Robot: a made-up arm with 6 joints.
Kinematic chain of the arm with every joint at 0, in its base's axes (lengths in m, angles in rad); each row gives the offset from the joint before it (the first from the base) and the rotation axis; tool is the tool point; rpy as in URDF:
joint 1: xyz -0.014 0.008 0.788 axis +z
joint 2: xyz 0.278 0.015 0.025 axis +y
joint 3: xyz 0.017 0 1.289 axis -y
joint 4: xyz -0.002 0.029 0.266 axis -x
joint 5: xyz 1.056 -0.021 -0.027 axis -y
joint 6: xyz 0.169 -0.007 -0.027 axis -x
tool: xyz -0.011 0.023 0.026 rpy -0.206 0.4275 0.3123
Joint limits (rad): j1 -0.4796..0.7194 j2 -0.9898..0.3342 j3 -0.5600..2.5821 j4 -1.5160..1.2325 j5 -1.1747..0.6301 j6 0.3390..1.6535
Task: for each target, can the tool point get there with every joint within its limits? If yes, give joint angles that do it. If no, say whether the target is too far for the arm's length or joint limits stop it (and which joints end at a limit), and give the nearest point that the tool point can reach.
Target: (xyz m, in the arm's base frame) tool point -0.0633 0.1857 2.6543
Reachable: yes | joints 0.1618 -0.8423 -0.0287 -1.0719 -0.6455 1.3738
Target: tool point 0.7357 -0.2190 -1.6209
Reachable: no: joint limits stop it (at a limit: joint 2, joint 3, joint 6) | nearest point 1.4423 -0.4329 1.1920 | short by 2.908 m
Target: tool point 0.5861 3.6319 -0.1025
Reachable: no: too far | nearest point 1.0918 1.2383 1.2776 | short by 2.809 m
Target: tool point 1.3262 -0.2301 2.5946
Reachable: yes | joints -0.1213 0.0415 0.3758 0.7689 -0.9543 1.0713
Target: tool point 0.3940 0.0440 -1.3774
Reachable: no: joint limits stop it (at a limit: joint 2, joint 3, joint 6) | nearest point 1.4792 0.1398 1.1997 | short by 2.798 m
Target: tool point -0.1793 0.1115 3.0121
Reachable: yes | joints -0.3511 -0.6909 0.3799 -1.1283 0.4063 0.9577
